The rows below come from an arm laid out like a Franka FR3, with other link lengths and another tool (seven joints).
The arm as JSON. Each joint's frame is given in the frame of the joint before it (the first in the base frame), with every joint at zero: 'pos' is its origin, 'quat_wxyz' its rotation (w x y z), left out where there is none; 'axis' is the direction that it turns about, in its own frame. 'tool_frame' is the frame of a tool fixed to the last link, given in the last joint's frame.
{
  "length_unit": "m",
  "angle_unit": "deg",
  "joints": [
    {
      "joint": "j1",
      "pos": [
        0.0,
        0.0,
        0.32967
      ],
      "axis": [
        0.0,
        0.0,
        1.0
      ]
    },
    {
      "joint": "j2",
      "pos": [
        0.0,
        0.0,
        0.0
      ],
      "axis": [
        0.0,
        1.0,
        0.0
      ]
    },
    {
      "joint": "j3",
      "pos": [
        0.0,
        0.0,
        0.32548
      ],
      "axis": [
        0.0,
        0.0,
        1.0
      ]
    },
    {
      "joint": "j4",
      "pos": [
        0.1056,
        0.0,
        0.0
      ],
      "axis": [
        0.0,
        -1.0,
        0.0
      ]
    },
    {
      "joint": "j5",
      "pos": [
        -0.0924,
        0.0,
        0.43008
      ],
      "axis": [
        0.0,
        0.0,
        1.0
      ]
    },
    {
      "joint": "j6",
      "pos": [
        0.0,
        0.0,
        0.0
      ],
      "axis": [
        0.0,
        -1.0,
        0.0
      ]
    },
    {
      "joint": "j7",
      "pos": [
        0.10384,
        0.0,
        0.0
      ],
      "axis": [
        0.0,
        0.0,
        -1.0
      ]
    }
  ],
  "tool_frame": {
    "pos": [
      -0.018,
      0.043,
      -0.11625
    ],
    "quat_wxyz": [
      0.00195,
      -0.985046,
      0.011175,
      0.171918
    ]
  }
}
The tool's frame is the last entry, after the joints.
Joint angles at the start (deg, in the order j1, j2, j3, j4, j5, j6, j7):
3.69 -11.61 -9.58 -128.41 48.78 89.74 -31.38
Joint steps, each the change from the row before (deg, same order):
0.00 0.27 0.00 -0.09 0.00 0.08 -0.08
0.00 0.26 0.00 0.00 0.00 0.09 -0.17
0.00 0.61 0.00 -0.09 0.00 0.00 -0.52
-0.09 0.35 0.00 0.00 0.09 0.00 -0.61
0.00 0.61 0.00 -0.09 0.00 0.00 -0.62
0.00 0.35 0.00 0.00 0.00 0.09 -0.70
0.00 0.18 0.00 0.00 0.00 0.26 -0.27
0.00 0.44 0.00 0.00 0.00 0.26 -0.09
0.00 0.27 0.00 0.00 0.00 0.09 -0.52
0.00 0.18 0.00 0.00 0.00 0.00 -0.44
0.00 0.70 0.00 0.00 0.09 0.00 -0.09
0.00 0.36 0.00 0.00 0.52 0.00 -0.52
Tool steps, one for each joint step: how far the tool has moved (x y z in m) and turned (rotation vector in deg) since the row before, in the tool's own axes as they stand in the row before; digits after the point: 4 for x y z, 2 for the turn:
0.0012 0.0027 0.0013 0.11 -0.13 0.18
0.0011 0.0021 0.0007 0.01 -0.07 0.04
0.0022 0.0053 0.0027 0.15 -0.39 -0.01
0.0008 0.0031 0.0007 0.04 -0.07 -0.31
0.0020 0.0053 0.0027 0.12 -0.39 -0.10
0.0010 0.0030 0.0012 -0.12 -0.12 -0.40
0.0008 0.0017 0.0002 -0.14 0.12 -0.08
0.0020 0.0037 0.0011 0.04 -0.02 0.27
0.0008 0.0023 0.0009 -0.10 -0.07 -0.28
0.0004 0.0015 0.0007 -0.07 -0.10 -0.29
0.0027 0.0052 0.0024 0.37 -0.33 0.38
0.0015 0.0021 0.0010 0.40 0.10 -0.38

